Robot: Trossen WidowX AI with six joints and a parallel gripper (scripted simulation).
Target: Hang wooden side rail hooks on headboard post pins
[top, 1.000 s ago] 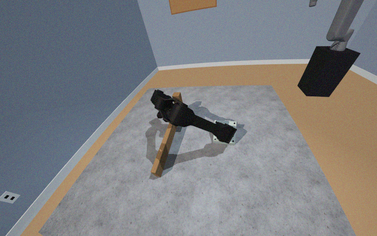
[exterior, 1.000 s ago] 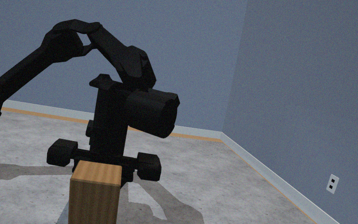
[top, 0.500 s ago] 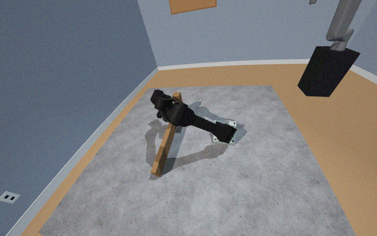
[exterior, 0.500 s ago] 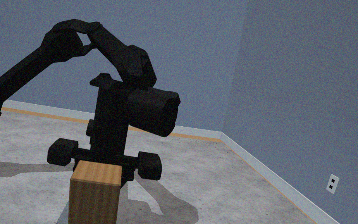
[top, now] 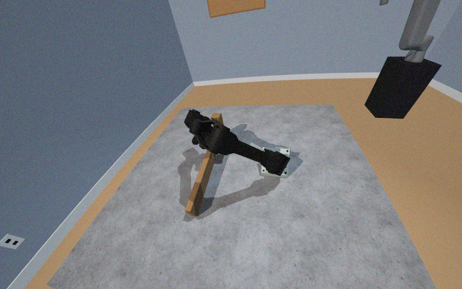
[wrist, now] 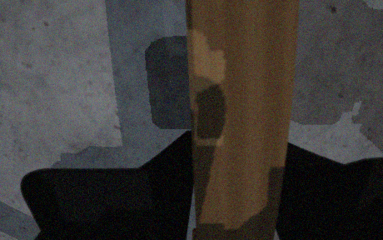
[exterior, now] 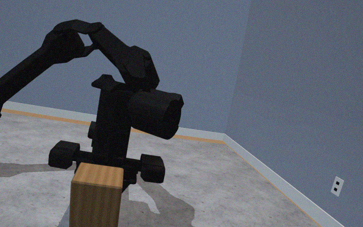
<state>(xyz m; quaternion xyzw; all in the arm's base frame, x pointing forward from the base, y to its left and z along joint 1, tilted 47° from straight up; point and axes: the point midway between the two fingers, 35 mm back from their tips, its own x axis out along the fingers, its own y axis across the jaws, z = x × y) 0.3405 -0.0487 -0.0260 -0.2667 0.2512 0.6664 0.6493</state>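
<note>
Right now the wooden headboard post is 10 mm ahead of my gripper tip, 150 mm to the right of it and 40 mm above it.
</note>
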